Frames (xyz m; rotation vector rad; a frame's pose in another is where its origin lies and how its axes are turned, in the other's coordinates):
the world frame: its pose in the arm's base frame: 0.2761 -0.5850 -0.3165 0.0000 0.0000 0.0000
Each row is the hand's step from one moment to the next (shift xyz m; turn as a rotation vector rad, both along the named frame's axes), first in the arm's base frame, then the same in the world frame.
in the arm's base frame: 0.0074 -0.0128 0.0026 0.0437 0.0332 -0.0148
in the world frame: 0.0074 -0.0128 0.0026 0.0437 0.0332 -0.0148
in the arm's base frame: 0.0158 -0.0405 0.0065 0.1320 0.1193 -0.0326
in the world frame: 0.0158 -0.0405 0.0065 0.1320 0.1193 -0.0326
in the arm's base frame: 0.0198 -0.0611 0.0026 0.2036 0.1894 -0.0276
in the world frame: 0.0198 -0.0611 0.0026 0.2036 0.1894 -0.0276
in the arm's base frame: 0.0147 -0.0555 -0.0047 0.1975 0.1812 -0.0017
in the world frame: 0.0147 -0.0555 -0.0047 0.1975 0.1812 -0.0017
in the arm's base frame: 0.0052 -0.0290 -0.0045 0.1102 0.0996 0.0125
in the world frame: 0.0052 -0.0290 -0.0045 0.1102 0.0996 0.0125
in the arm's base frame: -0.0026 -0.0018 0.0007 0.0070 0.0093 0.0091
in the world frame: -0.0026 -0.0018 0.0007 0.0070 0.0093 0.0091
